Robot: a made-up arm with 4 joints. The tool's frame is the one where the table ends. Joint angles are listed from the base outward.
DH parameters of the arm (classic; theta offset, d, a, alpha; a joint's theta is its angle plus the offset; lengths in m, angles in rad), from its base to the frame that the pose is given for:
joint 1: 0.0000 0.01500 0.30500 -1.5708
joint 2: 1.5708 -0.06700 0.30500 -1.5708
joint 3: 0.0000 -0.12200 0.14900 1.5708
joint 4: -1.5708 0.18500 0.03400 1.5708
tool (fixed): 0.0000 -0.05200 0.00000 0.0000
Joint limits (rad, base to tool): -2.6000..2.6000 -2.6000..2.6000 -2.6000..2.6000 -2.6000..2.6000
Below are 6 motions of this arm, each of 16 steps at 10 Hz.
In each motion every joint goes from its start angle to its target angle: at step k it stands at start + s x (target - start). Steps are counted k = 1, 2, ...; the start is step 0. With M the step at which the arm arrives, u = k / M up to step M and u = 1 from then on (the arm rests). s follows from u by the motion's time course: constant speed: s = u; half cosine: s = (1 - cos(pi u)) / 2; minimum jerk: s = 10 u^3 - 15 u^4 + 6 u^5.
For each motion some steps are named. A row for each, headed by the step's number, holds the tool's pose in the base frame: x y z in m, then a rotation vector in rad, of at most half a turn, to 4 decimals.
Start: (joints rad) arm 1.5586 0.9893 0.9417 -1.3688
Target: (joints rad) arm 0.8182 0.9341 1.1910 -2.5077
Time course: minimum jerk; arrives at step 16
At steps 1, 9, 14, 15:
1: 0.0596 -0.0389 -0.4256 -0.0110 -0.6330 2.3905
9: 0.0472 -0.0532 -0.4046 0.5476 -1.0402 2.1351
14: 0.0380 -0.0747 -0.3891 0.8067 -1.3164 1.9604
15: 0.0375 -0.0757 -0.3886 0.8155 -1.3270 1.9538

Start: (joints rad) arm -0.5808 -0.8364 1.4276 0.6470
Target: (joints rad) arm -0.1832 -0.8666 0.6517 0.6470
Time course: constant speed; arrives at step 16
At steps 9, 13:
9: 0.7148 -0.4185 -0.2745 -0.7679 -0.0587 -1.0165
13: 0.7754 -0.2961 -0.2768 -0.6123 -0.1278 -0.7961

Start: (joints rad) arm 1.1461 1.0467 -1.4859 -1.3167
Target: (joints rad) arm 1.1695 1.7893 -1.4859 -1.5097
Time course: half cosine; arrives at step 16
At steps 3, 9, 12, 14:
3: 0.0401 0.2754 -0.2052 0.4850 0.1152 -0.2762
9: 0.0104 0.2012 -0.1731 0.1007 0.1177 -0.3196
12: -0.0013 0.1698 -0.1464 -0.0926 0.1152 -0.3241
14: -0.0055 0.1581 -0.1333 -0.1746 0.1137 -0.3226

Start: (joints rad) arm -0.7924 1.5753 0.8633 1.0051
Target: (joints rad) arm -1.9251 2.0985 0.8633 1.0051
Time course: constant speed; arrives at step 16
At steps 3, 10, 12, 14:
3: -0.2376 0.1820 -0.0215 0.2160 2.6294 0.0542
10: -0.1220 0.2661 0.1124 0.9475 2.5613 0.1687
12: -0.0838 0.2731 0.1501 1.1487 2.4909 0.2130
14: -0.0466 0.2723 0.1871 1.3411 2.3984 0.2605

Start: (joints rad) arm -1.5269 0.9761 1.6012 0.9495
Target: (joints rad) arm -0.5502 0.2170 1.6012 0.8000
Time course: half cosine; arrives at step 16
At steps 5, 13, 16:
5: -0.2640 -0.0971 -0.3926 -0.6429 2.2319 -0.8009
13: 0.0546 -0.3896 -0.4794 -1.3158 1.3491 -0.8782
16: 0.1139 -0.4009 -0.4805 -1.3601 1.2250 -0.8686

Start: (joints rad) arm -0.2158 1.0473 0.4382 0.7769
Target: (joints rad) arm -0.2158 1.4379 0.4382 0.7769
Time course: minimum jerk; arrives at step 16
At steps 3, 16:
3: -0.1383 0.0420 -0.3583 -0.3028 1.8533 -0.0754
16: -0.2407 0.0645 -0.1698 -0.2739 2.2097 0.0574

